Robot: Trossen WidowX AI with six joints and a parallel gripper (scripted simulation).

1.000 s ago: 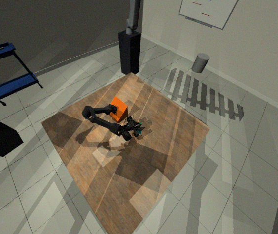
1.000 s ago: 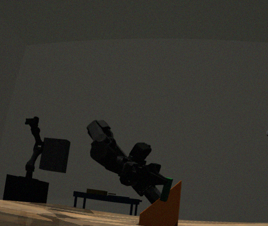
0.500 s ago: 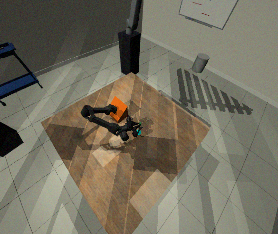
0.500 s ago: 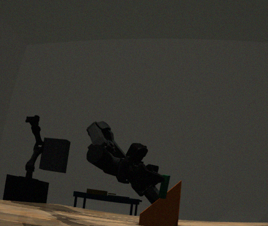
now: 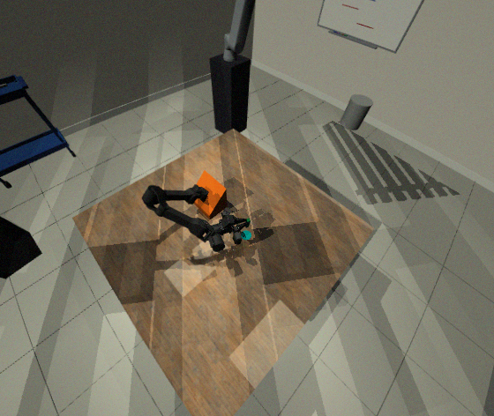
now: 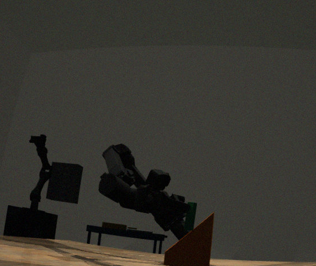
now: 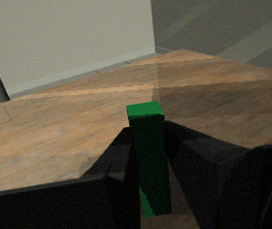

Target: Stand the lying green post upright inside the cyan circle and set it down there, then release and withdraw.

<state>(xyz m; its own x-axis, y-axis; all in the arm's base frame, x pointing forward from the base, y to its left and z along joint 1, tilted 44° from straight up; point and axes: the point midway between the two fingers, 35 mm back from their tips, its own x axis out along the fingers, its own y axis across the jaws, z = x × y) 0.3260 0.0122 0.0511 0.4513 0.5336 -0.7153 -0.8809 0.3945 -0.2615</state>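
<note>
Right now my gripper tip is 16 cm above the cyan circle. Round my gripper tip: green post 2 cm below.
</note>
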